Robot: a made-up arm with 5 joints.
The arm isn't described. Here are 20 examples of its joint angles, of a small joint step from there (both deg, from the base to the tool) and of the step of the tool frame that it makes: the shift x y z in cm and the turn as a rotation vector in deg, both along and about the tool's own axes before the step.
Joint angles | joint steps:
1: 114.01 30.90 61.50 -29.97 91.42 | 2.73 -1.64 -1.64 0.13 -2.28
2: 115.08 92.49 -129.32 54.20 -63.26 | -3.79 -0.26 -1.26 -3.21 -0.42
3: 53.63 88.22 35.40 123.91 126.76 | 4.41 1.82 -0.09 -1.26 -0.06
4: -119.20 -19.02 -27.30 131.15 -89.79 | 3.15 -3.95 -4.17 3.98 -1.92
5: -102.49 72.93 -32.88 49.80 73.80 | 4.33 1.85 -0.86 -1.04 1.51
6: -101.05 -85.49 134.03 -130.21 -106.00 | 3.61 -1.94 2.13 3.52 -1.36
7: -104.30 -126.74 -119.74 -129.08 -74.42 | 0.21 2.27 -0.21 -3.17 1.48
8: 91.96 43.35 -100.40 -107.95 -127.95 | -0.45 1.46 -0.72 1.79 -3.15
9: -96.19 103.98 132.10 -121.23 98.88 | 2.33 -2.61 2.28 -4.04 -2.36
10: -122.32 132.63 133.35 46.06 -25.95 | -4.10 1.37 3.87 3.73 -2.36
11: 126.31 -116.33 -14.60 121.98 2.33 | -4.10 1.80 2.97 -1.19 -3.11
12: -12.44 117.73 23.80 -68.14 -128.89 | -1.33 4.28 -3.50 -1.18 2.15
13: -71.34 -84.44 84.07 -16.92 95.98 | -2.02 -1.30 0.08 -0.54 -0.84
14: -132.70 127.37 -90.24 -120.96 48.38 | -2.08 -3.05 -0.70 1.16 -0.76
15: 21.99 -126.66 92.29 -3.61 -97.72 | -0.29 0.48 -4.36 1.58 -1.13
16: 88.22 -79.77 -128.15 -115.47 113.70 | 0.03 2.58 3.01 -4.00 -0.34
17: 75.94 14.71 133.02 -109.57 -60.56 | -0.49 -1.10 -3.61 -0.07 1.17
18: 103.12 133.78 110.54 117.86 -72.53 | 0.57 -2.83 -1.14 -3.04 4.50
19: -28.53 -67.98 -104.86 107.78 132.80 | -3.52 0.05 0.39 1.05 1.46
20: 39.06 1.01 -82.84 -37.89 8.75 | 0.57 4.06 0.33 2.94 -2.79
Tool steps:
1: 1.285 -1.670 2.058 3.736 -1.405 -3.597
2: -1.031 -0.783 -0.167 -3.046 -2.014 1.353
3: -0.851 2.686 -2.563 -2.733 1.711 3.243
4: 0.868 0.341 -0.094 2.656 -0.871 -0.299
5: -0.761 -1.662 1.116 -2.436 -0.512 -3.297
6: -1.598 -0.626 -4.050 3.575 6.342 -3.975
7: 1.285 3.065 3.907 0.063 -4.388 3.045
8: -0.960 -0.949 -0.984 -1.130 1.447 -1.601
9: -1.732 -2.755 -1.565 -0.877 2.767 -0.480
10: -4.501 1.666 -1.768 2.795 4.916 4.435
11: 3.112 -3.129 0.943 0.139 -1.734 -4.540
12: -0.162 -0.433 -3.455 -3.303 1.280 0.374
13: -0.673 -1.566 -0.237 1.863 0.668 -2.309
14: -1.623 -2.045 0.947 0.500 0.487 -3.900
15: -0.024 -4.059 -1.391 -0.001 1.769 -5.741
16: -2.740 -0.984 -2.975 -1.134 6.540 0.092
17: -0.701 2.041 -1.790 -2.366 1.711 3.415
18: 0.855 3.571 2.450 1.662 -3.181 2.690
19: -0.357 0.273 -1.467 -3.659 0.283 1.998
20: 0.777 0.980 -2.203 3.267 2.725 -0.114
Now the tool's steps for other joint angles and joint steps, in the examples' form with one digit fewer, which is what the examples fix.
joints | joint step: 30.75 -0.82 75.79 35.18 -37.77 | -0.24 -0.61 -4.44 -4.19 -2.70
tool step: 2.04 -5.20 3.35 -2.30 -4.44 -6.71
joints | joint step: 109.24 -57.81 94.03 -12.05 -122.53 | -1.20 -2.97 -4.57 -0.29 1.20
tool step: 0.94 -2.34 1.89 -3.05 -2.86 -3.64
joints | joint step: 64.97 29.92 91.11 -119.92 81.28 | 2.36 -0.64 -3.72 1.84 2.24
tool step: -0.08 3.79 2.58 4.43 -3.33 5.19
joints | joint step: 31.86 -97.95 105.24 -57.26 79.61 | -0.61 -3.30 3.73 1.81 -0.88
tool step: 0.19 0.63 1.36 -0.32 -2.99 3.45
